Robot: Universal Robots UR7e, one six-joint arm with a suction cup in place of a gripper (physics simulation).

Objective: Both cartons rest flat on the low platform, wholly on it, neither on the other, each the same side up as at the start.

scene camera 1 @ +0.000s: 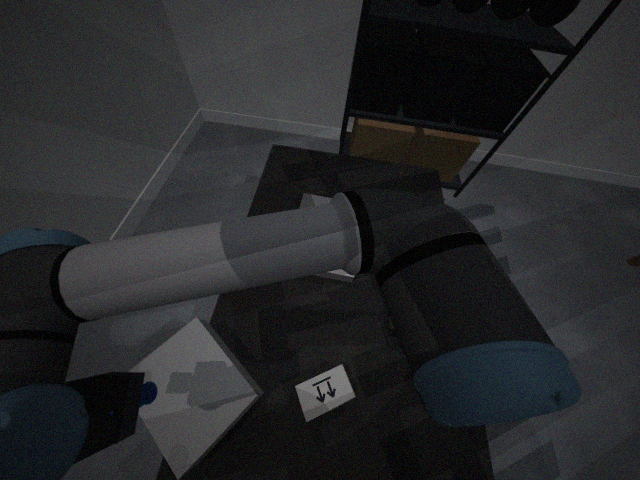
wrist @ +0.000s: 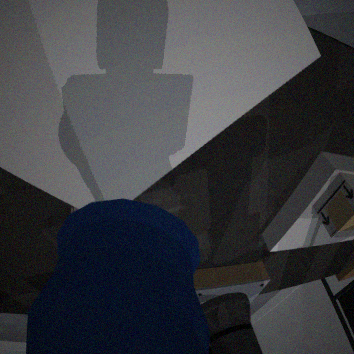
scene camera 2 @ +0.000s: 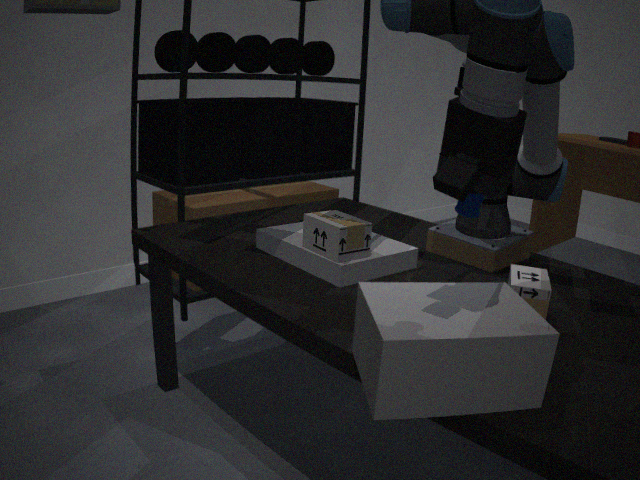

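Seen in the pictures: hand, tool point: point(scene camera 1: 148, 392) point(wrist: 126, 258) point(scene camera 2: 467, 210); arm's base, link origin: point(wrist: 220, 305) point(scene camera 2: 482, 229).
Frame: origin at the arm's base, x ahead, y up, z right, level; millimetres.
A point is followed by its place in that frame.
Note:
A white carton point(scene camera 2: 323, 240) @(z 154, x 460, y 16 mm) point(wrist: 336, 212) @(z 93, x 419, y 30 mm) with upright arrows on its sides rests flat on the white low platform point(scene camera 2: 297, 260) @(z 233, x 454, y -51 mm) point(wrist: 295, 240) @(z 111, x 263, y -19 mm). In scene camera 1 the arm hides this carton and most of the low platform point(scene camera 1: 343, 273) @(z 64, x 274, y -19 mm). The other carton point(scene camera 1: 325, 392) @(z -272, x 332, y 21 mm) point(scene camera 2: 529, 276) @(z -268, x 332, y 21 mm) rests on the dark table, apart from the platform; its top shows arrows and a side arrow points sideways. My blue suction cup point(scene camera 1: 148, 393) point(scene camera 2: 469, 205) point(wrist: 127, 220) is open, with nothing attached. It hangs above the tall white box, away from both cartons.
The tall white box point(scene camera 1: 201, 413) @(z -319, x 608, y 53 mm) point(scene camera 2: 460, 369) @(z -334, x 731, y 7 mm) point(wrist: 225, 65) @(z -195, x 656, y 53 mm) stands between the second carton and scene camera 2, higher than the low platform. The arm's wooden base point(scene camera 2: 460, 248) @(z 5, x 111, y -33 mm) is behind it. A black shelf rack point(scene camera 1: 353, 67) point(scene camera 2: 135, 155) stands past the table's far end.

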